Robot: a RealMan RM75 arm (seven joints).
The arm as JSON. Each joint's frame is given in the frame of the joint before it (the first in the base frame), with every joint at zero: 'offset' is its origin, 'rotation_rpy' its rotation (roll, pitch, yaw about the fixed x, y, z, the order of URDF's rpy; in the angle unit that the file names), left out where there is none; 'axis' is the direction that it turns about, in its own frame. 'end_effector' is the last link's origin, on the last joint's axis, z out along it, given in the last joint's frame.
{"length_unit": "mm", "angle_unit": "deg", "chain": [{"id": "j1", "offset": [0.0, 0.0, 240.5], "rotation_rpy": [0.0, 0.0, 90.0], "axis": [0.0, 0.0, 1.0]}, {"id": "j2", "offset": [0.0, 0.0, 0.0], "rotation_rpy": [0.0, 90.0, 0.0], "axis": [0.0, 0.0, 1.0]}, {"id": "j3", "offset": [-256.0, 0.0, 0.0], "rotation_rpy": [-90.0, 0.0, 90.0], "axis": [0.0, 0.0, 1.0]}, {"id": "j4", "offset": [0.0, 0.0, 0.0], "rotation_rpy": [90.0, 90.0, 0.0], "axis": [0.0, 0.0, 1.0]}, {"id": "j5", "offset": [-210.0, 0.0, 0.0], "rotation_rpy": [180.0, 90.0, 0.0], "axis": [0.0, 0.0, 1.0]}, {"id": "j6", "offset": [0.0, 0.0, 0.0], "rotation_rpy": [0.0, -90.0, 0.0], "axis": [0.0, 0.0, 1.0]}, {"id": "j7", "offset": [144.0, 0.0, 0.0], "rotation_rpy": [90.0, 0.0, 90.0], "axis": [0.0, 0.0, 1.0]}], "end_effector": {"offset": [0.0, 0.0, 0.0]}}
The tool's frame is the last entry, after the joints.
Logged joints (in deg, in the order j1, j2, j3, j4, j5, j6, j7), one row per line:
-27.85 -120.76 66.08 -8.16 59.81 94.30 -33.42
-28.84 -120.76 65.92 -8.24 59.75 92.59 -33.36
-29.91 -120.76 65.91 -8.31 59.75 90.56 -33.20
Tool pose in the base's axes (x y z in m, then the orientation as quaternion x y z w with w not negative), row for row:
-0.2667 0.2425 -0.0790 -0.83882 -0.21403 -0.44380 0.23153
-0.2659 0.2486 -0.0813 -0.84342 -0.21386 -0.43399 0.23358
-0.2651 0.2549 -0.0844 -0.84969 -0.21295 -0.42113 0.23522
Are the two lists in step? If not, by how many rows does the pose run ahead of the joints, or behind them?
They are in step.
